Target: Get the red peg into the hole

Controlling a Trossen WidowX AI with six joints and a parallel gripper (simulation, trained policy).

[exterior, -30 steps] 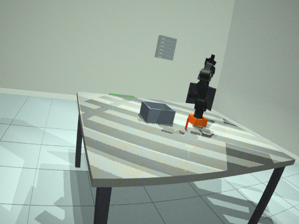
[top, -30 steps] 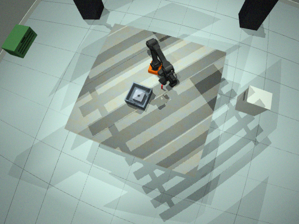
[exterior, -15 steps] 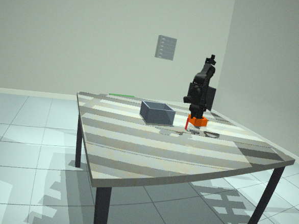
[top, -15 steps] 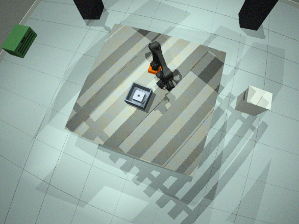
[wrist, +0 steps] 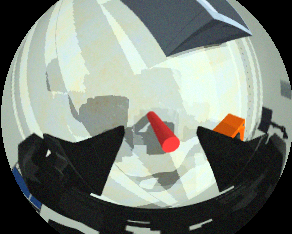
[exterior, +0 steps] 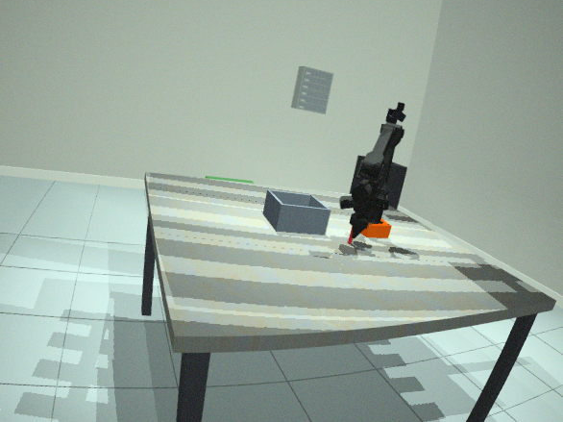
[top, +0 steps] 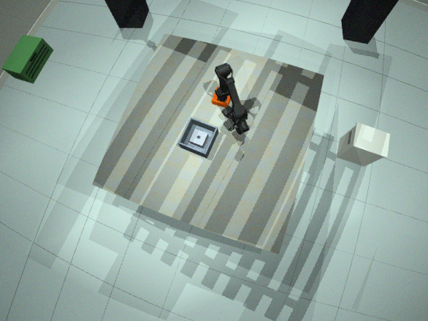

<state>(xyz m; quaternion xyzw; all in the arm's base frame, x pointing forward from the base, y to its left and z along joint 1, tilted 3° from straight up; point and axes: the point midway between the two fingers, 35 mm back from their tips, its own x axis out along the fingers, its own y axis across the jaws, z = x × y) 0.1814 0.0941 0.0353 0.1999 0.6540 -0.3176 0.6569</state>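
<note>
My gripper tip is now 1 cm short of the red peg. From my gripper tip the other things lie so: plate: 20 cm to the right, 13 cm ahead; grey box: 20 cm to the right, 13 cm ahead, 2 cm below.
</note>
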